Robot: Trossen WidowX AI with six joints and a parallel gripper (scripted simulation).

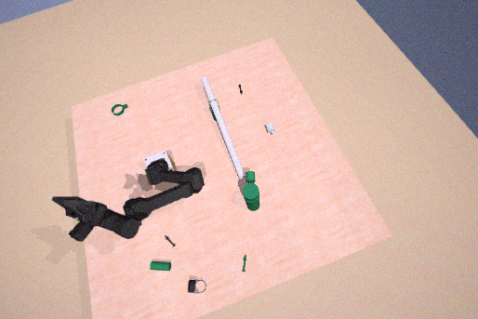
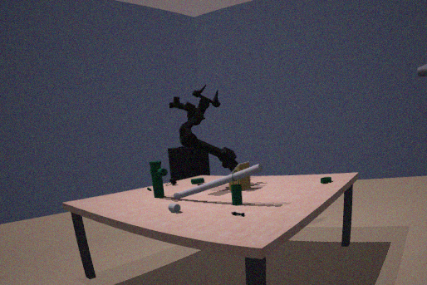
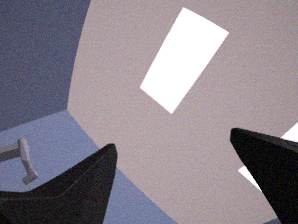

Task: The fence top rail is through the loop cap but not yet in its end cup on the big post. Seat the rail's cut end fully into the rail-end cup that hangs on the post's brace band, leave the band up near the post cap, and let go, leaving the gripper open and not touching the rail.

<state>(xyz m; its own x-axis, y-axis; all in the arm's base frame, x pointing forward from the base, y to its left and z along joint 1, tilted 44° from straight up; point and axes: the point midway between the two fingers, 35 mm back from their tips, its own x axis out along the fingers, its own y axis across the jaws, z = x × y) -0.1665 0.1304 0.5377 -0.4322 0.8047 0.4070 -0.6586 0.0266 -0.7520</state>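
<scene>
My gripper tip is now 550 mm short of the green rail-end cup, 30 mm to the right of it and 470 mm above it. Also, from my gripper tip: green block: 60 mm ahead, 140 mm to the right, 610 mm below; then green bolt: 400 mm ahead, 260 mm to the right, 620 mm below.
</scene>
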